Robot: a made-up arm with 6 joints. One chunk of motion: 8 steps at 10 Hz.
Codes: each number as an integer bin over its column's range. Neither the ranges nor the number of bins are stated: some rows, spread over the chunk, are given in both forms.
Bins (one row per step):
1: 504 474 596 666 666 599
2: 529 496 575 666 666 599
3: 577 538 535 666 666 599
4: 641 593 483 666 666 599
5: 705 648 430 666 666 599
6: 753 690 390 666 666 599
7: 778 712 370 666 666 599
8: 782 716 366 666 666 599
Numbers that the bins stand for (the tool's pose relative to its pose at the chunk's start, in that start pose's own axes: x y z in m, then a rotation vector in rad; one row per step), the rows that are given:
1: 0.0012 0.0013 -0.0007 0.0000 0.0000 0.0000
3: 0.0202 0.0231 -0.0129 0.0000 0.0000 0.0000
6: 0.0660 0.0748 -0.0419 0.0000 0.0000 0.0000
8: 0.0735 0.0837 -0.0467 0.0000 0.0000 0.0000
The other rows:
2: 0.0077 0.0088 -0.0049 0.0000 0.0000 0.0000
4: 0.0368 0.0418 -0.0233 0.0000 0.0000 0.0000
5: 0.0535 0.0605 -0.0339 0.0000 0.0000 0.0000
7: 0.0725 0.0823 -0.0459 0.0000 0.0000 0.0000

